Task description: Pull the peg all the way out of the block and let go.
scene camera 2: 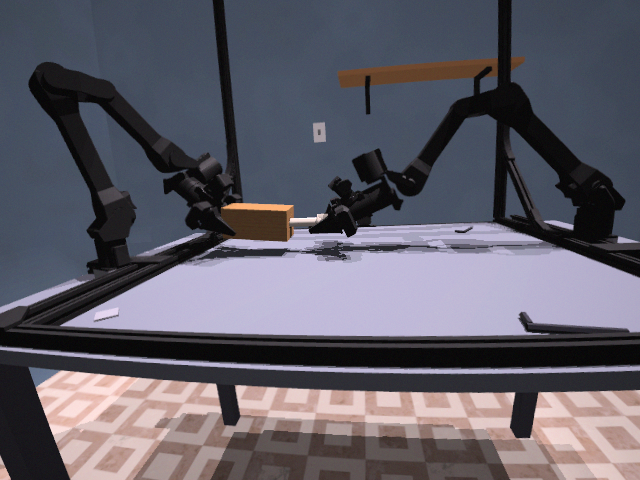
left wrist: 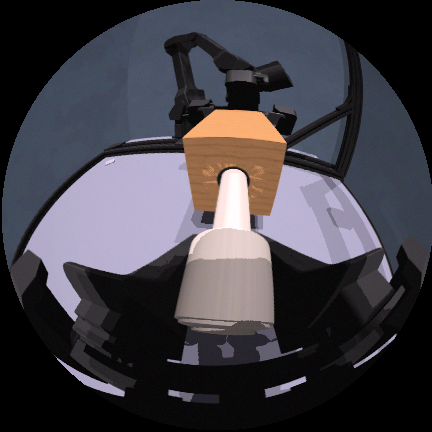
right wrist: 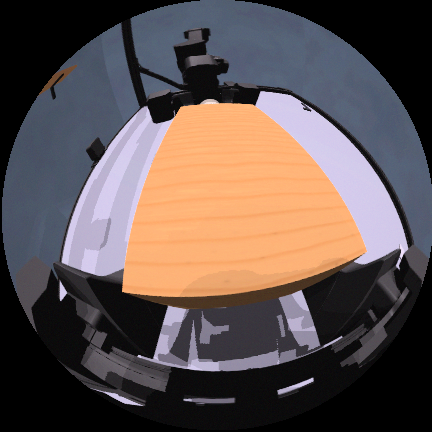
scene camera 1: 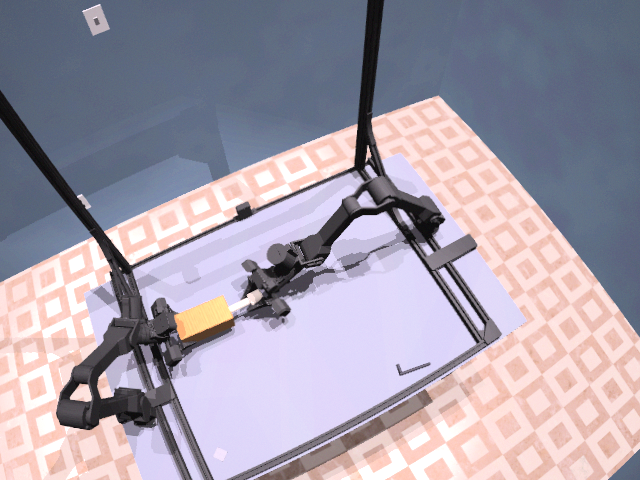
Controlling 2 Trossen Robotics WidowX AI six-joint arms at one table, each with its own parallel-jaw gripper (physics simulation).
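Places are measured from the left arm's base along level axes (x left, y ahead, z down), in millimetres.
Pixels of known places: left gripper, fingertip midpoint: [scene camera 2: 309,230] [left wrist: 225,239] [scene camera 1: 244,306]; right gripper, fingertip midpoint: [scene camera 2: 242,230]; left arm's base at its link origin: [scene camera 2: 592,235] [scene camera 1: 426,225]; right arm's base at its link origin: [scene camera 2: 115,265] [scene camera 1: 144,414].
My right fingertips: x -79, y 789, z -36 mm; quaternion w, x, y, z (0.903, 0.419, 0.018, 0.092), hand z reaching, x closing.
Note:
Ahead of a thing's pixels: the offset from my right fingertips to its top centre.
An orange wooden block {dx +5, dy -43, dz -66 mm} [scene camera 1: 204,319] [scene camera 2: 258,223] [left wrist: 204,157] [right wrist: 235,200] is held level, a little above the table. A white peg {dx +13, dy -160, dz -33 mm} [scene camera 1: 239,304] [scene camera 2: 303,222] [left wrist: 233,200] [right wrist: 211,101] has its thin shaft in the hole in the block's end face; a length of shaft shows between the block and the thick head. My left gripper [scene camera 1: 256,297] [scene camera 2: 320,225] [left wrist: 225,239] is shut on the peg's head. My right gripper [scene camera 1: 177,327] [scene camera 2: 226,229] [right wrist: 236,248] is shut on the block's far end. The shaft's tip inside the block is hidden.
A dark L-shaped tool {dx +412, dy -477, dz +48 mm} [scene camera 1: 413,368] [scene camera 2: 573,327] and a small white tile {dx +336, dy +109, dz +53 mm} [scene camera 1: 220,454] [scene camera 2: 106,314] [left wrist: 110,162] lie on the table, away from the block. Black rails and upright posts frame the table. A small dark box [scene camera 1: 243,209] sits on one rail.

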